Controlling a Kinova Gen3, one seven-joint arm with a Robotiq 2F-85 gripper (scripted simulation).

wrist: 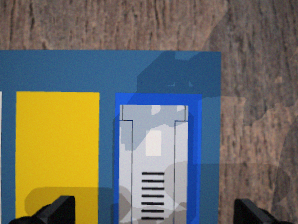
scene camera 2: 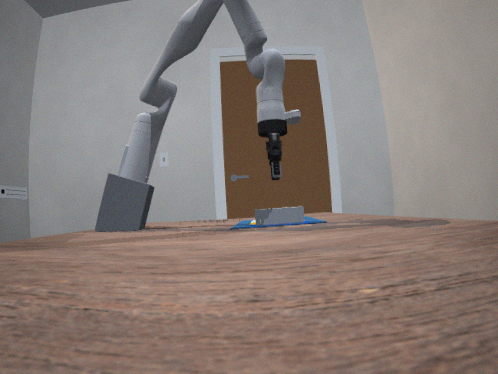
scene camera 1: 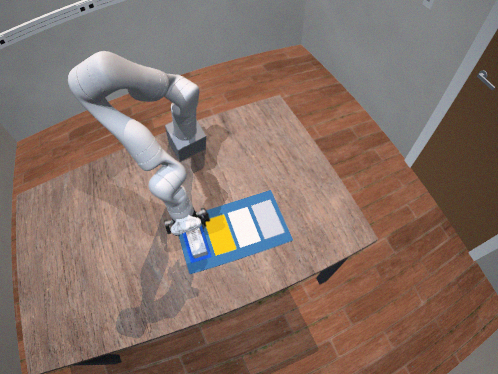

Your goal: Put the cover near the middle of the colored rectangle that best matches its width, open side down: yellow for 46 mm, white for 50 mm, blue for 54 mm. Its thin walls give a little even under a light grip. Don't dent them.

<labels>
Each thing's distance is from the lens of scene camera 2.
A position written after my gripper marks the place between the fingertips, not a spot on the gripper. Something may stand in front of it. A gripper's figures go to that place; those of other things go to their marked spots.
my gripper [scene camera 2: 276, 178]: 0.85 m
grey cover [scene camera 2: 272, 216]: 0.82 m
</labels>
